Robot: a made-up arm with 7 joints.
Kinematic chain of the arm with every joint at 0, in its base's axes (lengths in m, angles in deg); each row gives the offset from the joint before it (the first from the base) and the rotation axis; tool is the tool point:
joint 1: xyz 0 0 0.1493 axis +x
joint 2: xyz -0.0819 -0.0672 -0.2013 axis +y
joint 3: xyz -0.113 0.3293 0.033 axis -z
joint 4: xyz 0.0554 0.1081 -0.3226 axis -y
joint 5: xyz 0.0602 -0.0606 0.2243 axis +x
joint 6: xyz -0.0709 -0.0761 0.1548 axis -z
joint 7: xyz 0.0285 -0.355 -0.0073 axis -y
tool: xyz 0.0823 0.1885 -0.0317
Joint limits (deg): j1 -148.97..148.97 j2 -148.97..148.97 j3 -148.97..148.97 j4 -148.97..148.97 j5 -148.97..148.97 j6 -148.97..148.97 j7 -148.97..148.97
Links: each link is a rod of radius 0.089 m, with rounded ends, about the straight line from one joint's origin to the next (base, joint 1, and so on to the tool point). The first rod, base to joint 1, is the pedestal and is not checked.
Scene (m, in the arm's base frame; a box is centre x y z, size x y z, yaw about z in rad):
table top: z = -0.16
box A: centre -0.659 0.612 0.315 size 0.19 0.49 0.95 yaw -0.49
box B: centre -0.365 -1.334 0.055 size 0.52 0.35 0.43 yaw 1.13
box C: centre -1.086 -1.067 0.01 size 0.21 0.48 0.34 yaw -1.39
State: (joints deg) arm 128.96 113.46 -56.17 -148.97 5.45 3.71 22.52
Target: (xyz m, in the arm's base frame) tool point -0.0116 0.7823 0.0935
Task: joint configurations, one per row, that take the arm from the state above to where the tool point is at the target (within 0.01 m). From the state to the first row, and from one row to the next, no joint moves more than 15 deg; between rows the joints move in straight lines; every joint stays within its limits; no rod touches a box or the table.
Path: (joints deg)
1: 132.35 107.13 -68.04 -143.88 3.51 0.30 18.89
2: 135.73 100.79 -79.92 -138.79 1.56 -3.11 15.26
3: 139.12 94.46 -91.79 -133.70 -0.38 -6.52 11.63
4: 142.50 88.13 -103.67 -128.61 -2.33 -9.93 7.99
5: 130.36 78.21 -91.15 -126.25 -0.77 -3.83 11.45
6: 118.21 68.30 -78.64 -123.89 0.78 2.28 14.91
7: 106.06 58.38 -66.12 -121.53 2.33 8.38 18.37
8: 93.91 48.46 -53.60 -119.17 3.88 14.49 21.83
9: 81.76 38.55 -41.09 -116.80 5.43 20.59 25.30
10: 69.61 28.63 -28.57 -114.44 6.98 26.70 28.76

